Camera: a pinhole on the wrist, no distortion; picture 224 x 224 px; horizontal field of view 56.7 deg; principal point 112.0 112.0 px. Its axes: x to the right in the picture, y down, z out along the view. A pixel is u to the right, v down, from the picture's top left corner.
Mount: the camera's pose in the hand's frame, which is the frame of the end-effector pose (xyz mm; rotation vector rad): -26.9 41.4 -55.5 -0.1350 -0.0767 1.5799
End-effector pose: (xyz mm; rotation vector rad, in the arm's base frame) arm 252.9 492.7 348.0 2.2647 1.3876 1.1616
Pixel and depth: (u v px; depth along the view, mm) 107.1 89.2 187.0
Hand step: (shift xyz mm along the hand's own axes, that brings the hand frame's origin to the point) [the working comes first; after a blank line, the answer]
In the camera's frame: -4.4 -20.5 187.0

-31.6 44.0 132.6
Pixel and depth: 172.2 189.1 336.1
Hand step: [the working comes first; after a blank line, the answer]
In the camera's frame: 97.5 124.8 336.1

-196.7 149.2 256.9
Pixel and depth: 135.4 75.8 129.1
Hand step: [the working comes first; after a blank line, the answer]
In the camera's frame: 14.6 -22.5 129.1

-22.1 60.9 74.8
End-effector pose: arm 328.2 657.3 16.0 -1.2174 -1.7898 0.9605
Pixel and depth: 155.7 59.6 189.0
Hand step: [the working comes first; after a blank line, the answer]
In the camera's frame: 39.8 -47.7 189.0

-5.4 88.7 136.5
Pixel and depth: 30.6 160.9 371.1
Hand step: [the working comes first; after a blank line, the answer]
In the camera's frame: -145.5 87.4 371.1

-162.0 -91.9 305.8
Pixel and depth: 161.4 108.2 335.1
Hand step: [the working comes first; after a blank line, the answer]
In the camera's frame: 79.8 -6.1 335.1

-66.6 133.3 274.2
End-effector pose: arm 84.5 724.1 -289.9 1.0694 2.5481 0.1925
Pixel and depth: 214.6 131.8 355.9
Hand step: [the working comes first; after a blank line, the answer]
In the camera's frame: 175.9 33.9 355.9

-110.0 229.6 285.8
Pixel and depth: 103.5 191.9 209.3
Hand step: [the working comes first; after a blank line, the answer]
In the camera's frame: -8.6 80.6 209.3

-134.8 39.2 141.3
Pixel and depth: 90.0 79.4 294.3
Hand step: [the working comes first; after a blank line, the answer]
In the camera's frame: -31.2 -46.2 294.3

-20.3 21.5 243.3
